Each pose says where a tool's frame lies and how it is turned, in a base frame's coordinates. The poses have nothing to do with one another.
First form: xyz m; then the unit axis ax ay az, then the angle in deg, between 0 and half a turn.
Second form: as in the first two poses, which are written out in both.
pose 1, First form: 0.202 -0.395 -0.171 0.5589 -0.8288 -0.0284 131.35
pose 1, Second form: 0.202 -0.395 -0.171 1.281 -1.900 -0.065
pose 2, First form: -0.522 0.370 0.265 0.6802 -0.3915 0.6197 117.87
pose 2, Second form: -0.522 0.370 0.265 1.399 -0.805 1.275
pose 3, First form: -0.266 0.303 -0.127 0.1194 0.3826 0.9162 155.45
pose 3, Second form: -0.266 0.303 -0.127 0.324 1.038 2.486
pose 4, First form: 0.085 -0.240 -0.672 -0.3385 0.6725 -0.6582 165.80
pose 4, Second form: 0.085 -0.240 -0.672 -0.980 1.946 -1.905
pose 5, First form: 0.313 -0.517 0.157 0.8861 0.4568 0.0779 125.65
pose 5, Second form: 0.313 -0.517 0.157 1.943 1.002 0.171
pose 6, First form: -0.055 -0.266 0.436 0.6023 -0.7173 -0.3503 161.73
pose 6, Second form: -0.055 -0.266 0.436 1.700 -2.025 -0.989
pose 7, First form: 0.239 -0.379 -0.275 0.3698 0.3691 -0.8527 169.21
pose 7, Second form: 0.239 -0.379 -0.275 1.092 1.090 -2.518
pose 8, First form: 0.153 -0.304 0.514 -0.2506 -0.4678 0.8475 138.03
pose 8, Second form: 0.153 -0.304 0.514 -0.604 -1.127 2.042
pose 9, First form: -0.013 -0.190 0.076 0.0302 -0.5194 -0.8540 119.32
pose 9, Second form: -0.013 -0.190 0.076 0.063 -1.082 -1.778
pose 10, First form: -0.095 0.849 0.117 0.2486 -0.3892 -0.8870 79.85
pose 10, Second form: -0.095 0.849 0.117 0.346 -0.542 -1.236
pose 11, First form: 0.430 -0.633 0.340 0.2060 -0.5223 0.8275 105.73
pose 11, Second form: 0.430 -0.633 0.340 0.380 -0.964 1.527
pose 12, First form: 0.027 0.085 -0.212 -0.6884 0.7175 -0.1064 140.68
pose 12, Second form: 0.027 0.085 -0.212 -1.690 1.762 -0.261
